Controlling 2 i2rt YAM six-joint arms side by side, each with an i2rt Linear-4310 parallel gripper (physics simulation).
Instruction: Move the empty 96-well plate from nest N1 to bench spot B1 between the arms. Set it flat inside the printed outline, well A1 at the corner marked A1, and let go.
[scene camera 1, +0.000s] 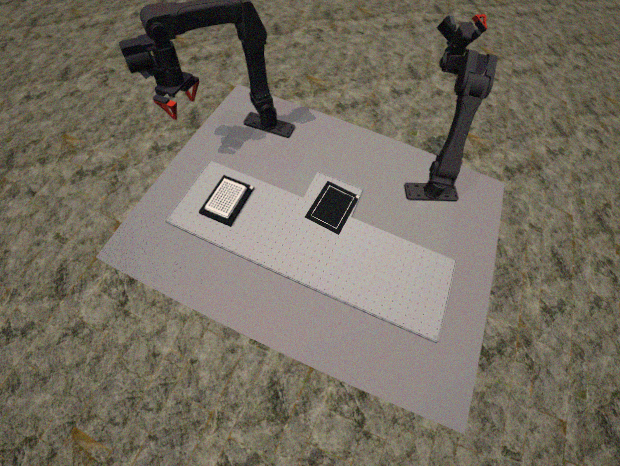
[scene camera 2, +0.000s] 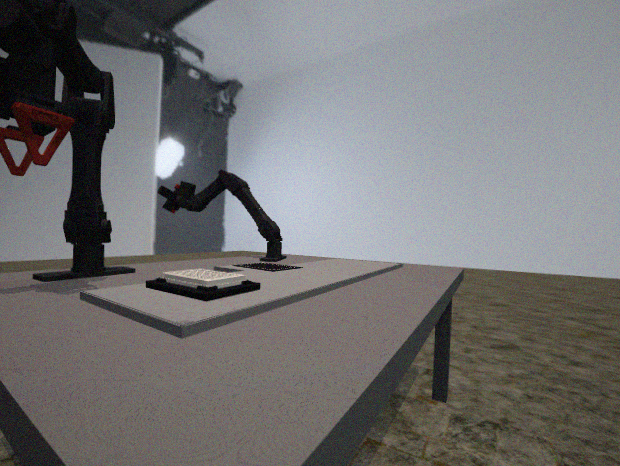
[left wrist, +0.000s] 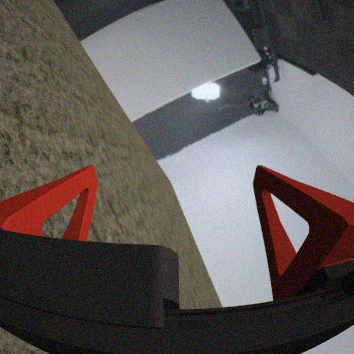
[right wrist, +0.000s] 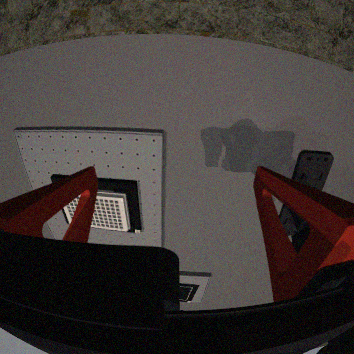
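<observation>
The white 96-well plate lies flat in the black nest N1. Bench spot B1 is a black pad with a thin white outline and nothing on it. A small pale mark shows at one pad corner; its lettering is unreadable. My right gripper is open and empty, fingers downward, high above and away from the plate. My left gripper is open and empty, raised far from plate and pad.
A pale perforated board bears the nest on the grey table. The right arm's base and the left arm's base stand behind the board in scene camera 1.
</observation>
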